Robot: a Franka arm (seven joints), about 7 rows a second.
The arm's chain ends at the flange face. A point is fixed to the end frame.
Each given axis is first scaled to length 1.
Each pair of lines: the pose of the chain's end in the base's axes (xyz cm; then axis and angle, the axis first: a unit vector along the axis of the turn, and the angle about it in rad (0 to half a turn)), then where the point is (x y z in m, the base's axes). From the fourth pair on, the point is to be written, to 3 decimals.
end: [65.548 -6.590 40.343 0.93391 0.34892 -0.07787 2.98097]
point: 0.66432 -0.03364 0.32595
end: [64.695 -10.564 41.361 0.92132 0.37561 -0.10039 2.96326]
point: 0.65077 -0.07537 0.33493
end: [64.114 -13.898 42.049 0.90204 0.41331 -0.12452 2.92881]
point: 0.63930 -0.11225 0.34047
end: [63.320 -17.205 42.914 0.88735 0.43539 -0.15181 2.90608]
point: 0.626 -0.149 0.348
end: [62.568 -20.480 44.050 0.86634 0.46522 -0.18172 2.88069]
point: 0.613 -0.186 0.359
